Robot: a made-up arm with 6 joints.
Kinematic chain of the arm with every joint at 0, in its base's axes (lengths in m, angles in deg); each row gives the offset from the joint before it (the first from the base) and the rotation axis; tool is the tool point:
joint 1: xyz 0 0 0.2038 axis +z
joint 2: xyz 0 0.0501 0 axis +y
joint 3: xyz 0 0 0.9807 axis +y
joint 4: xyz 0 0 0.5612 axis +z
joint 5: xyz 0 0 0 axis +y
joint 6: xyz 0 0 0.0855 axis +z
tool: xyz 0 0 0
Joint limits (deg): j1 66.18..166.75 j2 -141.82..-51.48 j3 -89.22..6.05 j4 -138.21..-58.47 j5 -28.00..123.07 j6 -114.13..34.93
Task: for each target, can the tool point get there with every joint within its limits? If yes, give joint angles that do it. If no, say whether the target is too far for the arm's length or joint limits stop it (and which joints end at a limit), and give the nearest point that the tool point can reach.
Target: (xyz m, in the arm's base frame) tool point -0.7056 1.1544 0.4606
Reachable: no: joint limits stop it (at a limit: joint 1, joint 2, joint 3, joint 4, joint 5) | nearest point -0.1167 -0.0555 -0.9511 | short by 1.950 m
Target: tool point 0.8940 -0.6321 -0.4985
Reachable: yes | joints 143.71 -96.15 -73.74 -79.44 56.07 -17.95
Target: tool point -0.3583 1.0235 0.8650
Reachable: no: joint limits stop it (at a limit: joint 1, joint 2, joint 3, joint 5) | nearest point 1.0248 -0.2420 0.3835 | short by 1.936 m
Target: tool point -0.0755 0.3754 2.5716
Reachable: no: too far | nearest point 1.1112 -0.2383 1.2408 | short by 1.886 m
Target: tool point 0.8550 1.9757 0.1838
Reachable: no: too far | nearest point 1.0844 -0.2239 0.1455 | short by 2.212 m
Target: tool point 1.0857 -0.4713 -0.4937
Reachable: yes | joints 155.30 -97.98 -62.24 -82.71 63.02 12.46
